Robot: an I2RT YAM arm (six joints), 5 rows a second.
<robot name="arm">
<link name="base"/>
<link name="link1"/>
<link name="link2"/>
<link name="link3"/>
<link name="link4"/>
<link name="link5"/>
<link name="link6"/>
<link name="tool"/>
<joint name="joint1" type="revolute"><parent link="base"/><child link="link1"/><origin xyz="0.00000 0.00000 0.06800"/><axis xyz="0 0 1"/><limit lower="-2.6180" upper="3.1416"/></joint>
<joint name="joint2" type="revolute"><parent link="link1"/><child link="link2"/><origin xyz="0.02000 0.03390 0.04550"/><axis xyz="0 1 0"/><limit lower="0.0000" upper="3.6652"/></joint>
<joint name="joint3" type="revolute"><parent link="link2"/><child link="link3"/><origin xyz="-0.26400 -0.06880 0.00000"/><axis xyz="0 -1 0"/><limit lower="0.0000" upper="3.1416"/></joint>
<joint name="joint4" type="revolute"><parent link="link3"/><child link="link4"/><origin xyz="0.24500 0.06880 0.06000"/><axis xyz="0 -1 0"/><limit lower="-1.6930" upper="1.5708"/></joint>
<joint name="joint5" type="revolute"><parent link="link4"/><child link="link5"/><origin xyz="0.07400 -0.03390 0.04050"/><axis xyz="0 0 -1"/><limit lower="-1.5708" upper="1.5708"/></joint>
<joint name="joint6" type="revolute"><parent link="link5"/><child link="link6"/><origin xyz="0.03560 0.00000 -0.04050"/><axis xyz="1 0 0"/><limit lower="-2.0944" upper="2.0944"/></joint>
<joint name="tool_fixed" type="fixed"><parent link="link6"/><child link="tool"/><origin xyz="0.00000 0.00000 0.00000" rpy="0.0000 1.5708 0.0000"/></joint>
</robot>
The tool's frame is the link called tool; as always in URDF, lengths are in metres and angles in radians.
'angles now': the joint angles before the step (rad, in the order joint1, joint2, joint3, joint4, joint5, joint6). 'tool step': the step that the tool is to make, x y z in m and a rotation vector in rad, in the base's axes. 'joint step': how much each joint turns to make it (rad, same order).
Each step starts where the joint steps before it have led.
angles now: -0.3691, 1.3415, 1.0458, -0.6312, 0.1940, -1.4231
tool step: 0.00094, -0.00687, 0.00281, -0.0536, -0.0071, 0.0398
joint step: -0.0217, 0.0000, 0.0000, 0.0416, -0.0008, -0.0790
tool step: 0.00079, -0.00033, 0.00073, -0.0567, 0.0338, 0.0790
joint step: 0.0000, -0.0001, 0.0000, 0.0104, 0.0000, -0.1045
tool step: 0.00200, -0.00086, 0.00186, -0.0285, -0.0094, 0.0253
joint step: 0.0000, 0.0000, 0.0000, 0.0263, 0.0008, -0.0347
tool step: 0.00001, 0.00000, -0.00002, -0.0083, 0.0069, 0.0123
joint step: 0.0000, 0.0001, 0.0000, 0.0000, -0.0004, -0.0164
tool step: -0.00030, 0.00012, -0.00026, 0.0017, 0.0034, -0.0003
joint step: 0.0000, 0.0000, 0.0001, -0.0039, 0.0000, 0.0004
